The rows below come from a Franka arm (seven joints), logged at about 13 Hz.
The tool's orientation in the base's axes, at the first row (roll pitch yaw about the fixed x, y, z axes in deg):
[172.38, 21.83, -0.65]
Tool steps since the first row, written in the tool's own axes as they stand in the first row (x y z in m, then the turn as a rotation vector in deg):
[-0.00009, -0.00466, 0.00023, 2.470, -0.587, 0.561]
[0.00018, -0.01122, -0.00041, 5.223, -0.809, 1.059]
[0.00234, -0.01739, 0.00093, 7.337, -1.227, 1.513]
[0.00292, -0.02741, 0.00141, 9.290, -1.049, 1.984]
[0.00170, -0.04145, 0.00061, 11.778, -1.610, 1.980]
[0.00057, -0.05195, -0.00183, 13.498, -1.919, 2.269]
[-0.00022, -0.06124, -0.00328, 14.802, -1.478, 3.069]
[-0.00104, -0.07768, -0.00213, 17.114, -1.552, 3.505]
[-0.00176, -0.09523, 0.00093, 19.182, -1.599, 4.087]
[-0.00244, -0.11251, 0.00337, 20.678, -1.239, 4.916]
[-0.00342, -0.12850, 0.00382, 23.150, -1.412, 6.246]
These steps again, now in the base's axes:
[-0.00035, 0.00459, -0.00075, 2.063, 0.484, -1.507]
[-0.00011, 0.01118, -0.00107, 4.425, 0.611, -3.016]
[0.00117, 0.01710, -0.00387, 6.204, 0.945, -4.271]
[0.00115, 0.02697, -0.00576, 7.849, 0.688, -5.409]
[-0.00023, 0.04101, -0.00630, 10.139, 1.218, -6.400]
[-0.00077, 0.05175, -0.00492, 11.617, 1.469, -7.343]
[-0.00132, 0.06115, -0.00444, 12.548, 0.916, -8.510]
[-0.00313, 0.07732, -0.00722, 14.530, 0.909, -9.780]
[-0.00560, 0.09434, -0.01192, 16.232, 0.859, -11.090]
[-0.00779, 0.11117, -0.01604, 17.328, 0.380, -12.365]
[-0.00948, 0.12697, -0.01806, 19.123, 0.354, -14.529]

